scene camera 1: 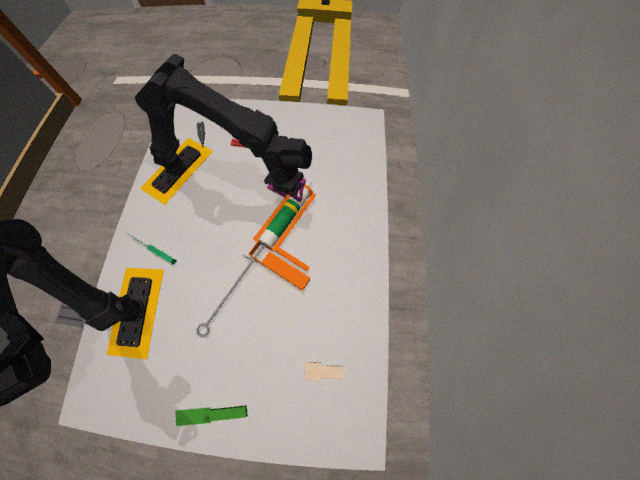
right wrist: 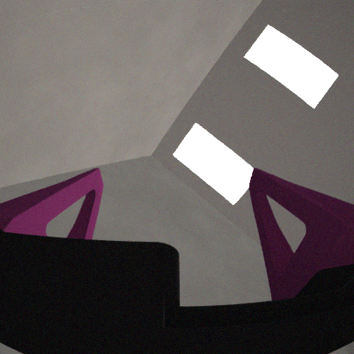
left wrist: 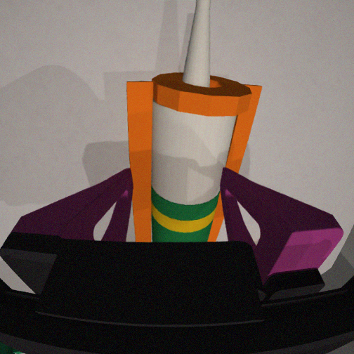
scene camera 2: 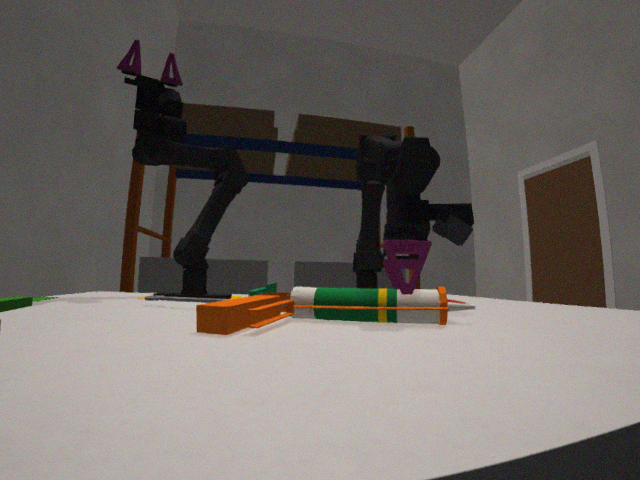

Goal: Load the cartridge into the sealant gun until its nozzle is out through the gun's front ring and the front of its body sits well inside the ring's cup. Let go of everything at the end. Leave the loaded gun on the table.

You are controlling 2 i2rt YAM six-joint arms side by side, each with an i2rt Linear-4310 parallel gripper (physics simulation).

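Frame: origin at the left arm's base, x left, y back, z up, level; metres.
Where they show: left gripper, between the fingertips: (scene camera 1: 293, 198) (scene camera 2: 405, 298); right gripper, between the fingertips: (scene camera 2: 155, 46); left arm's base, origin of its link: (scene camera 1: 177, 169); right arm's base, origin of its link: (scene camera 1: 135, 311) (scene camera 2: 194, 297).
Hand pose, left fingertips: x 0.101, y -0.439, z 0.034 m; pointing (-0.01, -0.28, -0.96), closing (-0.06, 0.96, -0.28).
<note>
Each offset is from my left fingertips to the top centre of the thing. "spot": to the spot under its first point.
The orange sealant gun {spot: dx -0.203, dy -0.113, dz +0.000 m} (scene camera 1: 287, 270) (scene camera 2: 242, 313) (left wrist: 140, 160) lies on the table, its handle toward the lower right in scene camera 1. The green-and-white cartridge {dx -0.037, dy -0.010, dz +0.015 m} (scene camera 1: 282, 219) (scene camera 2: 351, 303) (left wrist: 187, 150) lies between its rails, with its front end inside the front ring and its nozzle {dx +0.065, dy -0.011, dz -0.002 m} (scene camera 2: 460, 307) (left wrist: 198, 50) out through the ring. The gun's rod runs back to a ring-shaped end {spot: dx -0.472, dy +0.005, dz -0.034 m} (scene camera 1: 202, 330). My left gripper (scene camera 2: 407, 292) (left wrist: 176, 176) is part open, its fingertips just above and either side of the cartridge's front half, holding nothing. My right gripper (scene camera 2: 154, 47) (right wrist: 175, 176) is wide open and empty, raised high.
A green-handled pointed tool {dx -0.369, dy +0.297, dz +0.009 m} (scene camera 1: 161, 254) lies between the arm bases. A green object {dx -0.632, dy -0.147, dz -0.018 m} (scene camera 1: 210, 414) and a beige piece {dx -0.381, dy -0.341, dz -0.019 m} (scene camera 1: 323, 371) lie low in scene camera 1. A red item (scene camera 1: 238, 142) and a dark grey item {dx +0.064, dy +0.465, dz -0.024 m} (scene camera 1: 201, 132) lie near the left arm's base.
</note>
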